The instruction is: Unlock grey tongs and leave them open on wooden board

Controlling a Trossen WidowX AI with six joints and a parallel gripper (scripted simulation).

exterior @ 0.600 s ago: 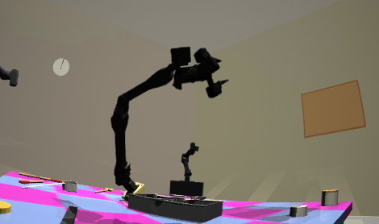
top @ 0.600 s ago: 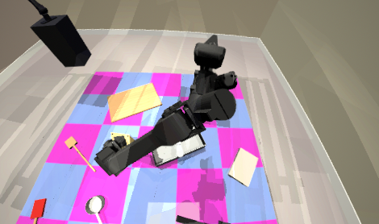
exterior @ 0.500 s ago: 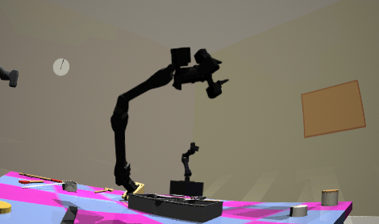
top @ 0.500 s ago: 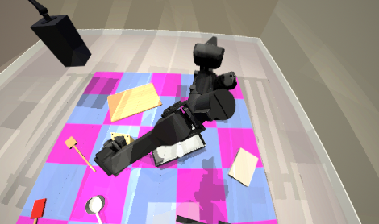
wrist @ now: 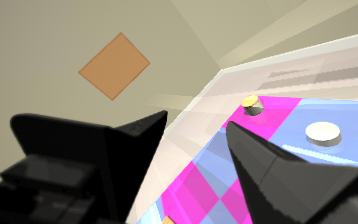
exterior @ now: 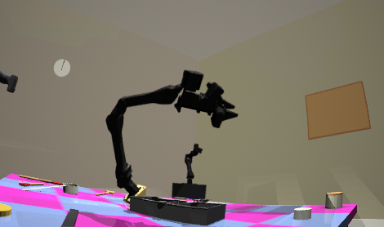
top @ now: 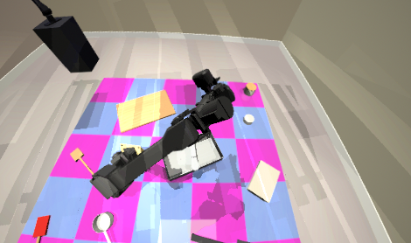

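Now: gripper tip 340 mm above the yellow lock piece, 130 mm past it and 50 mm to the left of it. Round my gripper tip: wooden board (440 mm behind, 400 mm below, 210 mm to the left); roasting tin (380 mm below, 140 mm to the right, 130 mm behind); cream block (400 mm below, 310 mm to the right, 250 mm ahead).
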